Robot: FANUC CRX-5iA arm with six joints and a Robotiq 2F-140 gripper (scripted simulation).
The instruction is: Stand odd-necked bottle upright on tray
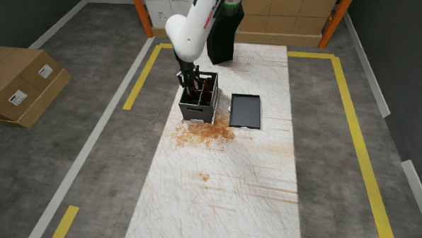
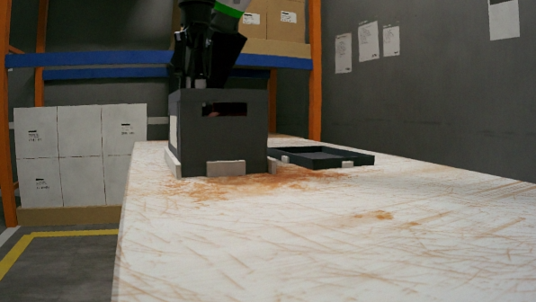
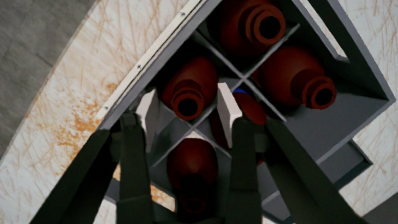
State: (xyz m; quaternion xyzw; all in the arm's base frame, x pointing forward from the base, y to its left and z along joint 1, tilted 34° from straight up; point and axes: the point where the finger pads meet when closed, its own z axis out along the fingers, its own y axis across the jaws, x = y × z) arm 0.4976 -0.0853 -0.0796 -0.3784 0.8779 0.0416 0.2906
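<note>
Now: hand 1 cm past the grey crate, 5 cm to the right of it and 9 cm above it. From my hand the other things lie so: dark tray (3 cm behind, 33 cm to the left, 16 cm below).
</note>
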